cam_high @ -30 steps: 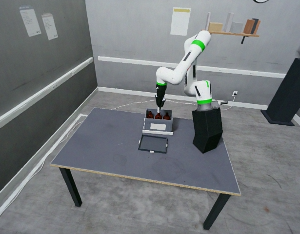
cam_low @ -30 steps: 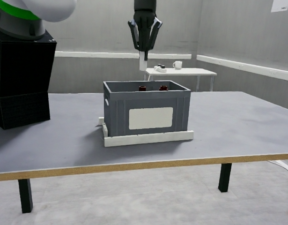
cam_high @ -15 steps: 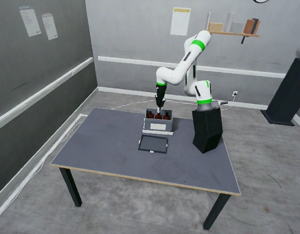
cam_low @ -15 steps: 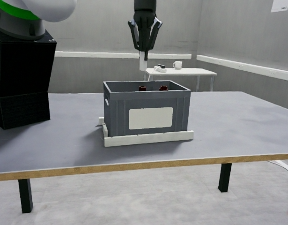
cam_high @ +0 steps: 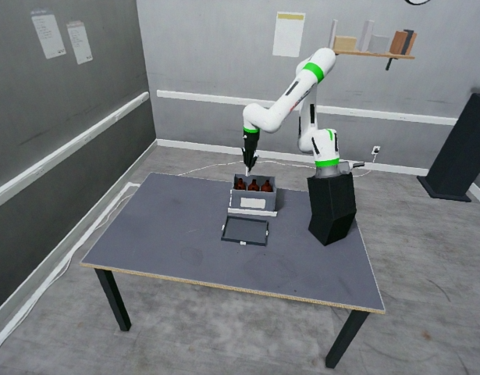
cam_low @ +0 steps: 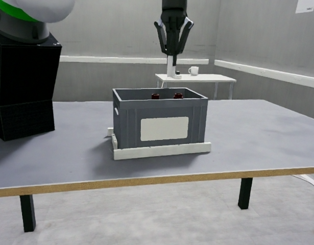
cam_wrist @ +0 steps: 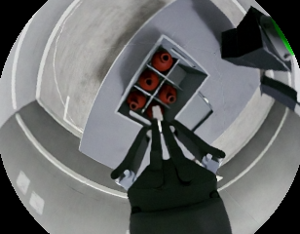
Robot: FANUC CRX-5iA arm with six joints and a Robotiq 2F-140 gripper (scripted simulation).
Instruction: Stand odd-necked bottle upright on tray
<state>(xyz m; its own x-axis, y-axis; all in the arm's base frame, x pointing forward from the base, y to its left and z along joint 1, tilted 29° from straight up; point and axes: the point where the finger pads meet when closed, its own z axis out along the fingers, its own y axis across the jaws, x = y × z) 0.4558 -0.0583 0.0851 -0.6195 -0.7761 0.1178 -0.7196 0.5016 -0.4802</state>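
My hand is 40 mm past the grey crate, 10 mm to the left of it and 180 mm above it. The rest, counted from my hand: dark tray: 30 mm behind, 250 mm to the left, 250 mm below.
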